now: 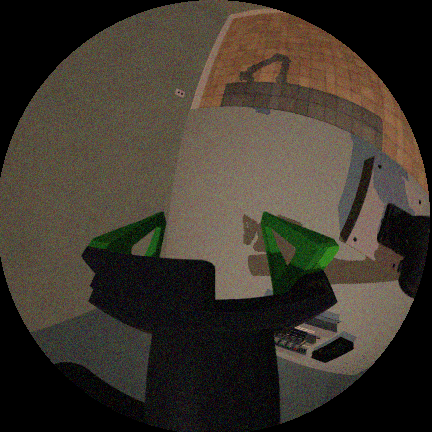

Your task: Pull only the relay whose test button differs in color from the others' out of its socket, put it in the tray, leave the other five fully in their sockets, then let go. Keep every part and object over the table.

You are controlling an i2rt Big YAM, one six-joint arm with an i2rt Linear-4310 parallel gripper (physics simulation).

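Pixels of known places: gripper, between the fingertips: (212, 216); arm's base, origin of its link: (397, 229).
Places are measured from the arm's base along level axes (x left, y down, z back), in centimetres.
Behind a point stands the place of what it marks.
Observation:
My gripper (212, 216) @[x -34.4, y -19.8, z -3.6 cm] is open, with its two green fingers wide apart and no object between them. It is high and to one side of the relay assembly. The row of relays and sockets (292, 341) @[x -7.5, y 0.8, z -46.6 cm] shows small and dark at the lower right, beyond the gripper body, which hides part of it. The relays' test button colors are too small to tell apart. A dark, shallow box with a grey rim, which looks like the tray (332, 349) @[x 17.8, y 6.0, z -52.9 cm], lies just right of the relay row on the pale table (260, 155) @[x -39.4, y 6.4, z 6.7 cm].
Grey rail-like parts (326, 321) @[x -0.2, y 5.7, z -35.9 cm] lie beside the relays. The black arm base (415, 245) stands at the right edge by a pale plate (367, 220) @[x -10.3, y 0.2, z -1.1 cm] with a long dark slot. The gripper's shadow falls on the table. A wall and a tiled floor (320, 60) show beyond.

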